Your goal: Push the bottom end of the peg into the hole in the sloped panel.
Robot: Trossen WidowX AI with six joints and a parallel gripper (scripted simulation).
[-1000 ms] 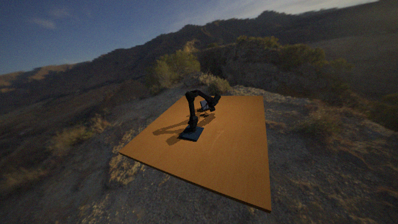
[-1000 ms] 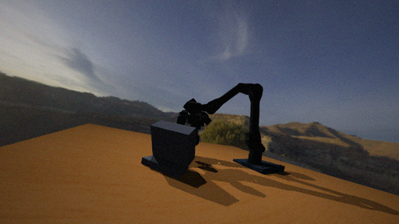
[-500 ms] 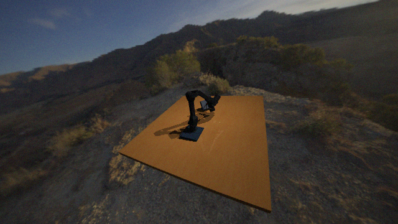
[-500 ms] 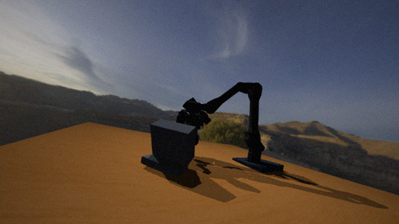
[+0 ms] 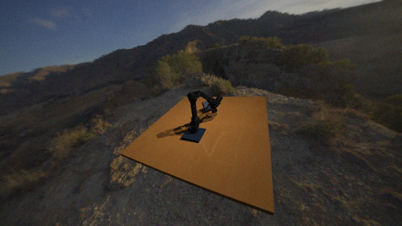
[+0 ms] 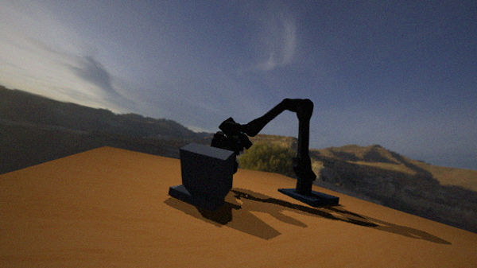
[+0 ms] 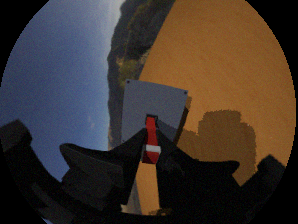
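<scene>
Now: the sloped panel 5 cm ahead of my gripper tip, 5 cm to the left of it and 3 cm below it. From my gripper tip the other things lie so: flat dark foot 6 cm ahead, 7 cm to the left, 10 cm below; red peg 1 cm behind, 1 cm to the right, 1 cm above.
</scene>
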